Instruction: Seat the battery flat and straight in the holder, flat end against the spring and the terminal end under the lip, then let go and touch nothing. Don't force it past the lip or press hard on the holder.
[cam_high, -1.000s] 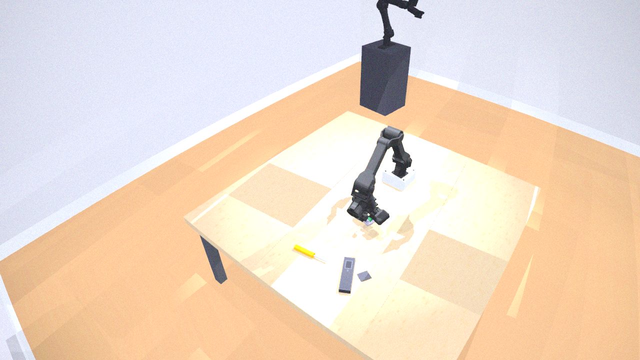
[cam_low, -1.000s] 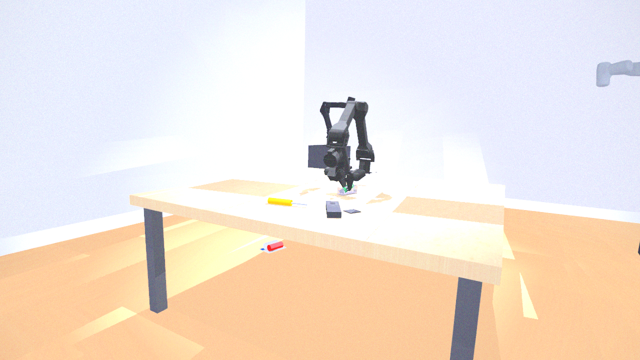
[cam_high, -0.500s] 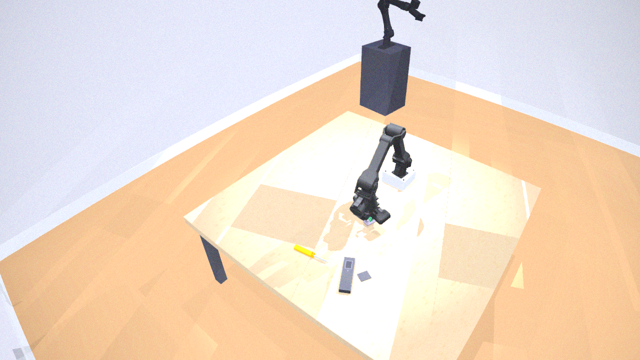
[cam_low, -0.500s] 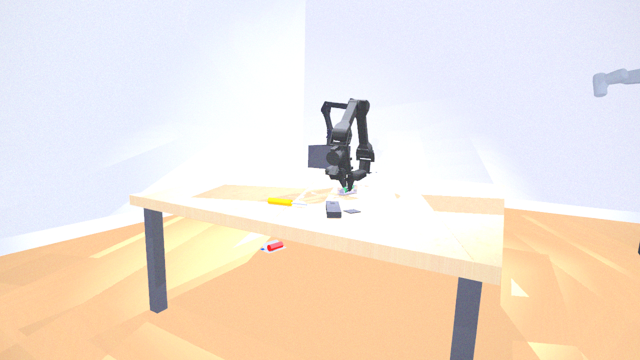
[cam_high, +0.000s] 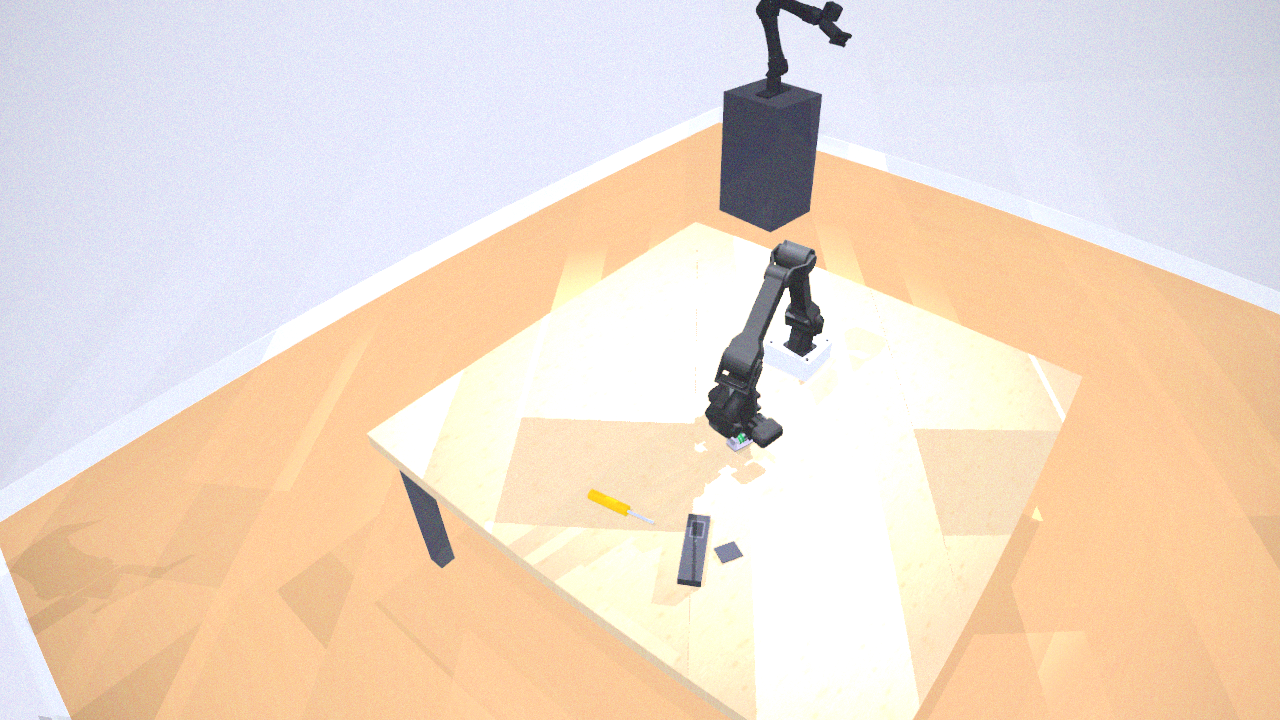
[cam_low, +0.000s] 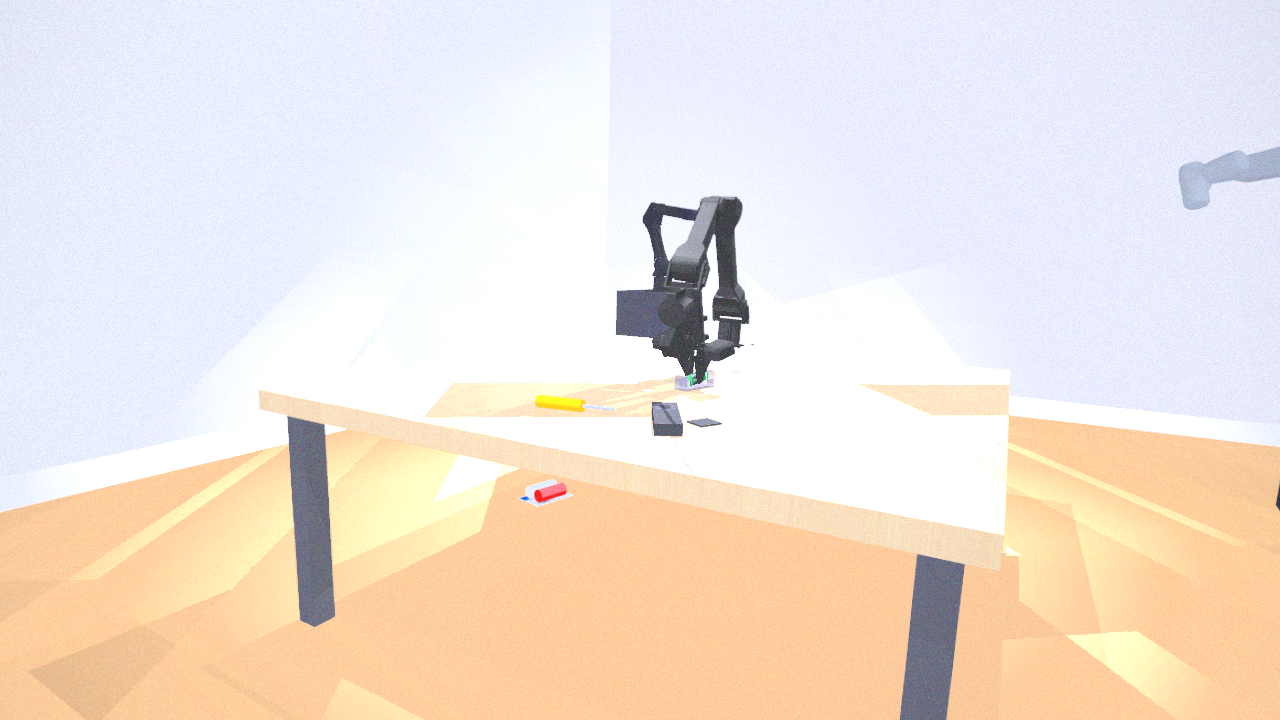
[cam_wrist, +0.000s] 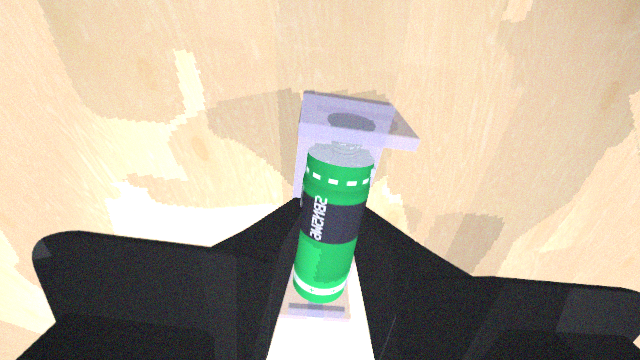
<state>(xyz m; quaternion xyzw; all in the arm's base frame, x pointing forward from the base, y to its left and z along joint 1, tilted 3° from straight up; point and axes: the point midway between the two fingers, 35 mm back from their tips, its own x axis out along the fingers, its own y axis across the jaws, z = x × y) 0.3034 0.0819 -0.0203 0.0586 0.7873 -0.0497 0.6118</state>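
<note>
Right now the battery is 10 mm above my gripper tip. Round my gripper tip: yellow-handled screwdriver (340 mm ahead, 40 mm to the right); dark square (260 mm ahead, 180 mm to the left, 10 mm below); dark remote-like block (310 mm ahead, 130 mm to the left).
</note>
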